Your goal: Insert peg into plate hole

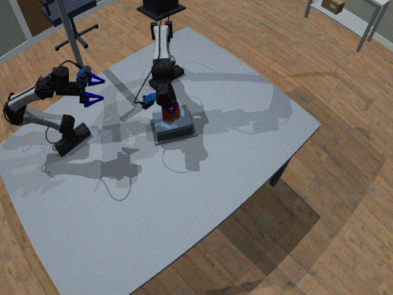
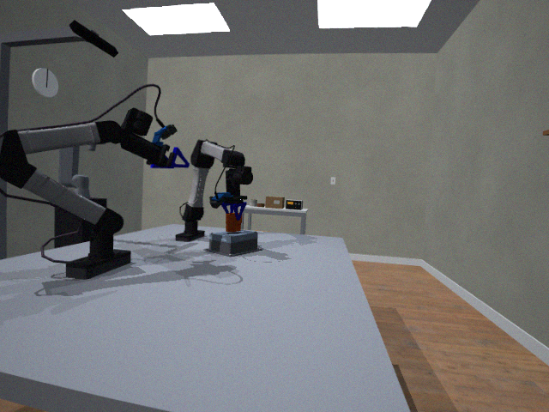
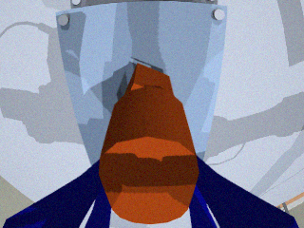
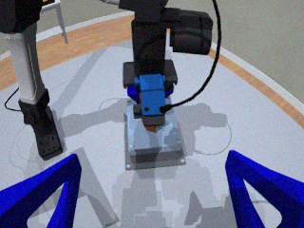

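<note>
The orange peg is 20 mm below my left hand. From my left hand the other things lie so: blue-grey plate 80 mm below.
</note>
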